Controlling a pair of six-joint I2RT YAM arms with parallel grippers.
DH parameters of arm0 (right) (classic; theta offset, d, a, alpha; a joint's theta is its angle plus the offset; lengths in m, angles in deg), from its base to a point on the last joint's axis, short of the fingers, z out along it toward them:
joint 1: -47.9 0.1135 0.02 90
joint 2: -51.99 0 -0.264 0
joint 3: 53.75 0 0.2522 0
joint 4: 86.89 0 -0.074 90
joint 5: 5.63 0 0 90
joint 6: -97.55 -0.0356 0 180
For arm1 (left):
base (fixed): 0 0 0 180
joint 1: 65.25 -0.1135 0.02 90
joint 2: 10.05 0 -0.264 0
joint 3: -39.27 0 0.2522 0
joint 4: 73.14 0 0.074 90
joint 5: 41.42 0 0 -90
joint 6: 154.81 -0.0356 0 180
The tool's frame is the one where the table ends.
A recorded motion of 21 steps. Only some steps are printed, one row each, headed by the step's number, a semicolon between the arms.
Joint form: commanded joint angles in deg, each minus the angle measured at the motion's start. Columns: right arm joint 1, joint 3, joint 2, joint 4, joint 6, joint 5; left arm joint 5, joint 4, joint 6, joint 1, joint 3, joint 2.
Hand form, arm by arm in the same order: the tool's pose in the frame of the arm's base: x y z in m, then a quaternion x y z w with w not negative. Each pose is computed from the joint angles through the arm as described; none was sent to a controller.
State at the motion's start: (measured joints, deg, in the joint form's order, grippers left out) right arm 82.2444 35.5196 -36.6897 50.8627 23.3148 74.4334; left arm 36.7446 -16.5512 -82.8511 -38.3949 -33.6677 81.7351
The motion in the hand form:
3: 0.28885 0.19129 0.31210 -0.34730 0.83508 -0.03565 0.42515; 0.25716 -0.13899 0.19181 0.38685 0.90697 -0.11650 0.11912
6: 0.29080 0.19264 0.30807 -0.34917 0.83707 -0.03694 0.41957; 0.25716 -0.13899 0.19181 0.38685 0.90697 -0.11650 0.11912
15: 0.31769 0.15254 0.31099 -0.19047 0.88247 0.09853 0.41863; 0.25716 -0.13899 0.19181 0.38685 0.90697 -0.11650 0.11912
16: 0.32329 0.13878 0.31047 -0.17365 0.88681 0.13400 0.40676; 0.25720 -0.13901 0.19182 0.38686 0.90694 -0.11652 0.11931
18: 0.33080 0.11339 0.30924 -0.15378 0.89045 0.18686 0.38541; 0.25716 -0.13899 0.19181 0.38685 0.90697 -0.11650 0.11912
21: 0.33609 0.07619 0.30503 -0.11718 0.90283 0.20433 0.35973; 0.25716 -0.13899 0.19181 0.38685 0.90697 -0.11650 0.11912
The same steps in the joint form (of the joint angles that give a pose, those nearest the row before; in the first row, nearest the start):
3: 0.50 0.26 0.44 0.20 0.57 -3.15; -0.50 0.00 0.35 0.04 0.37 -0.61
6: 0.50 0.26 -0.26 0.17 0.59 -3.15; -0.50 0.00 0.35 0.04 0.37 -0.61
15: -8.68 0.26 -0.26 2.60 -16.98 9.75; -0.50 0.00 0.35 0.04 0.37 -0.61
16: -11.63 0.26 -0.26 2.19 -18.73 15.04; -0.50 -0.02 0.35 0.04 0.37 -0.61
18: -16.83 0.26 -0.26 0.94 -20.11 23.89; -0.50 0.00 0.35 0.04 0.37 -0.61
21: -23.54 0.26 -0.26 -2.56 -20.04 29.35; -0.50 0.00 0.35 0.04 0.37 -0.61

